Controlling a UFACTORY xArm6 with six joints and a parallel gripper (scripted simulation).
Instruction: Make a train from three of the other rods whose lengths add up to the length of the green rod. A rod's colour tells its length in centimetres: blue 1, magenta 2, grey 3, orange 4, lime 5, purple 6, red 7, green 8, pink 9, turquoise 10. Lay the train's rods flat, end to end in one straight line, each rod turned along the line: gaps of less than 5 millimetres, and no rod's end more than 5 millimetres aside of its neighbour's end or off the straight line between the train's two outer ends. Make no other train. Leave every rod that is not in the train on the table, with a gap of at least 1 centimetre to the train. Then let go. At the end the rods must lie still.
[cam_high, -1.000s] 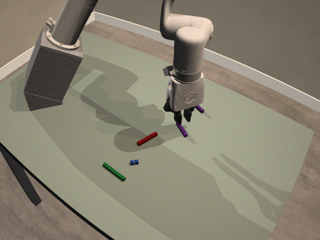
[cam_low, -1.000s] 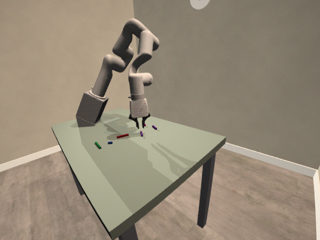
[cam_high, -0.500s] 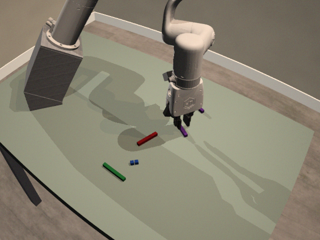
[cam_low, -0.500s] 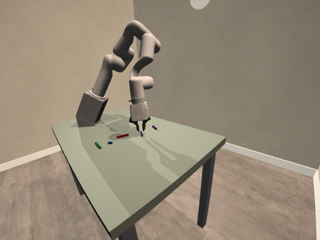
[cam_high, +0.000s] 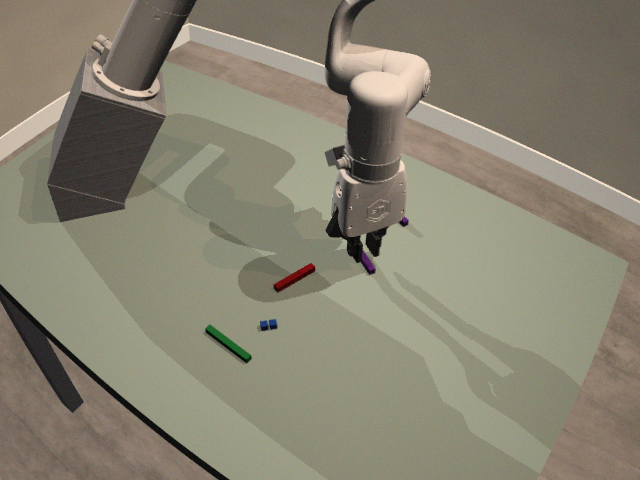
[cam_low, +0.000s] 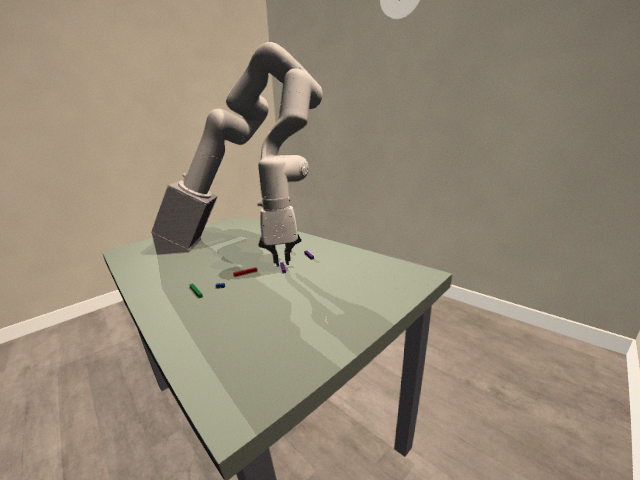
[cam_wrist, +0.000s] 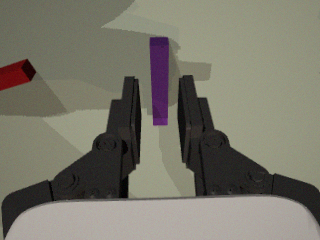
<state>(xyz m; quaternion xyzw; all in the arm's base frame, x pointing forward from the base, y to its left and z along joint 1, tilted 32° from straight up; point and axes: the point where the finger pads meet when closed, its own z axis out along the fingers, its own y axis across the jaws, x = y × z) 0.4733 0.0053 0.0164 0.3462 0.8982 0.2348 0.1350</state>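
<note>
Right now my hand is 30 mm above the purple rod. Also, from my hand: red rod: 80 mm to the right, 70 mm behind, 30 mm below; then green rod: 240 mm to the right, 90 mm behind, 30 mm below; then magenta rod: 120 mm to the left, 80 mm behind, 30 mm below.
</note>
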